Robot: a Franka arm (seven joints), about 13 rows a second.
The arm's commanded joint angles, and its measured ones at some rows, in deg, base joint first. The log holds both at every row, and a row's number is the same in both.
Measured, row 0:
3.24 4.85 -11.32 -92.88 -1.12 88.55 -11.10
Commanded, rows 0 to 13:
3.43 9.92 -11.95 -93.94 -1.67 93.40 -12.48
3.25 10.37 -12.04 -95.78 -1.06 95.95 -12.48
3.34 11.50 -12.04 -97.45 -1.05 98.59 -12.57
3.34 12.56 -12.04 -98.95 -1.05 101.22 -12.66
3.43 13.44 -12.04 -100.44 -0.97 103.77 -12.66
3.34 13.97 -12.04 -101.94 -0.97 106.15 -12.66
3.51 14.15 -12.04 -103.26 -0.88 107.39 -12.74
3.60 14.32 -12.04 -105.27 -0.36 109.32 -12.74
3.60 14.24 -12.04 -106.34 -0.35 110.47 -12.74
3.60 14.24 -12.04 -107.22 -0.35 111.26 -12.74
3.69 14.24 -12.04 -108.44 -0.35 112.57 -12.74
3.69 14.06 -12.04 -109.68 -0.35 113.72 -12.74
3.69 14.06 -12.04 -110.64 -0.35 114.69 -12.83
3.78 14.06 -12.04 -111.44 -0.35 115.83 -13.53
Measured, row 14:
3.30 15.51 -11.67 -108.54 -1.07 113.21 -11.30
